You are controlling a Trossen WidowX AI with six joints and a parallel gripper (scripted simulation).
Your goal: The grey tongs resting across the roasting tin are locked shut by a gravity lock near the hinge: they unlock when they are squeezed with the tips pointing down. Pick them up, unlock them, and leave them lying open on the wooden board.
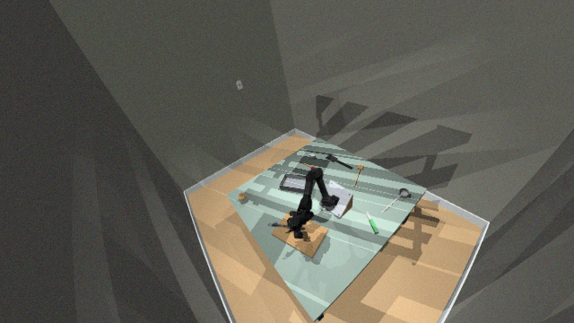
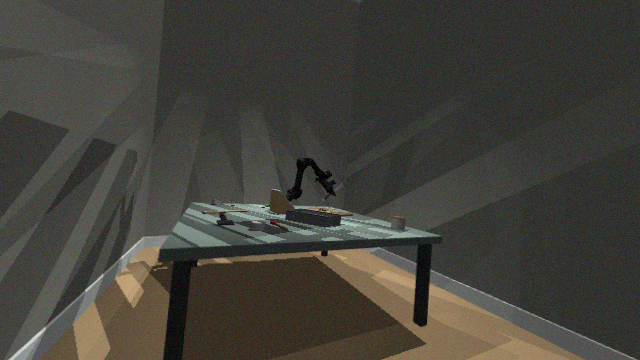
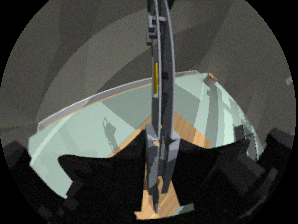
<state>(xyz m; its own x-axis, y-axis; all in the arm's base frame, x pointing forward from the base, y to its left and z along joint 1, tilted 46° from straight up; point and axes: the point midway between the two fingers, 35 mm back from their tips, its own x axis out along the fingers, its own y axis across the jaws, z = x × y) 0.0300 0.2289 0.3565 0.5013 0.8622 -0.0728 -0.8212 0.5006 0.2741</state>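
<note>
Now: the wooden board 80 mm to the right of my gripper tip and 140 mm below it. Also, from my gripper tip: black spatula (270 mm ahead, 910 mm to the right, 140 mm below); then green-handled tool (340 mm behind, 490 mm to the right, 140 mm below); then roasting tin (360 mm ahead, 410 mm to the right, 120 mm below).
</note>
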